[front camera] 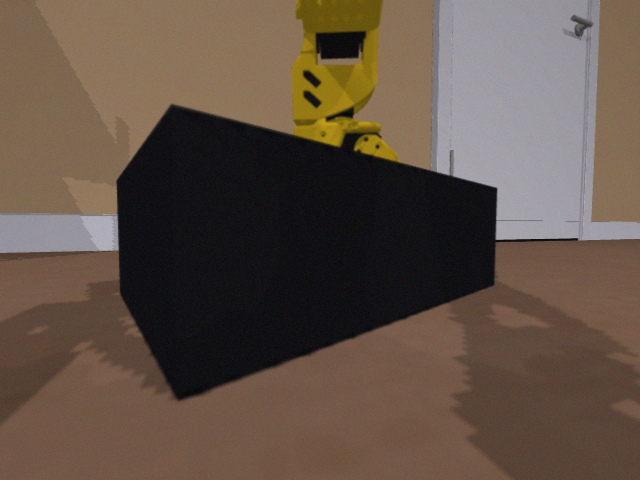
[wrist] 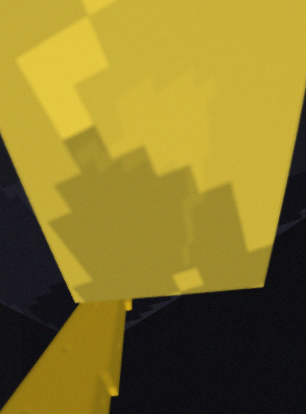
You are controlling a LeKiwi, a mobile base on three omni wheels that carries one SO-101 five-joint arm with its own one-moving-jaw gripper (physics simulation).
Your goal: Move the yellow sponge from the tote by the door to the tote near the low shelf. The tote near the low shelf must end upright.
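Note:
The black tote stands on the floor in the front view, with the door behind it to the right; its inside is hidden there. The yellow sponge fills most of the wrist view, close to the camera, with the tote's dark inside around it. My gripper is open and holds nothing: one notched jaw shows at the lower left, its tip hidden behind the sponge's near edge. In the front view the jaws are hidden behind the tote's wall. The tote near the low shelf does not show.
The yellow arm reaches down behind the tote's front wall. A white door with a handle is in the tan wall at the back. Brown floor with shadows lies around the tote.

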